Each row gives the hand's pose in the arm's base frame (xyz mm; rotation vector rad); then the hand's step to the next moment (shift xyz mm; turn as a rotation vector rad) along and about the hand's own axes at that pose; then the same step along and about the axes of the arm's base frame.
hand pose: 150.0 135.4 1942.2 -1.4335 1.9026 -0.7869
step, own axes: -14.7 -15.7 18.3 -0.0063 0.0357 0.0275
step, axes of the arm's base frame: 26.7 8.9 2.4 0.0013 0.0119 -0.0439
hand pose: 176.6 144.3 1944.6 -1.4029 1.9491 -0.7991
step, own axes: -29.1 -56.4 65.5 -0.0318 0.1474 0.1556
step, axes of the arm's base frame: 90.9 5.1 4.7 0.0387 0.0494 -0.2074
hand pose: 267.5 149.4 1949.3 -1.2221 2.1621 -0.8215
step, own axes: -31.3 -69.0 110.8 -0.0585 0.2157 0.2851
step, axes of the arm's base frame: 129.4 -28.4 -21.5 0.1017 0.0684 -0.3409
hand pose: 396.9 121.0 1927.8 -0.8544 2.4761 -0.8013
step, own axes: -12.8 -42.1 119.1 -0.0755 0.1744 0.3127
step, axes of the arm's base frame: 90.4 -64.8 -61.2 0.1464 0.0421 -0.3327
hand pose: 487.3 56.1 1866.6 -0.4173 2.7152 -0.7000
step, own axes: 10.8 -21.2 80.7 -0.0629 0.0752 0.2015
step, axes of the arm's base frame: 23.5 -55.3 -58.9 0.1148 0.0009 -0.1925
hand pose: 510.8 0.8 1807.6 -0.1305 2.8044 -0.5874
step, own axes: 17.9 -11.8 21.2 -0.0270 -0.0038 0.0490
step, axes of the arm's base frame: -10.8 -21.4 -18.3 0.0398 -0.0183 -0.0350
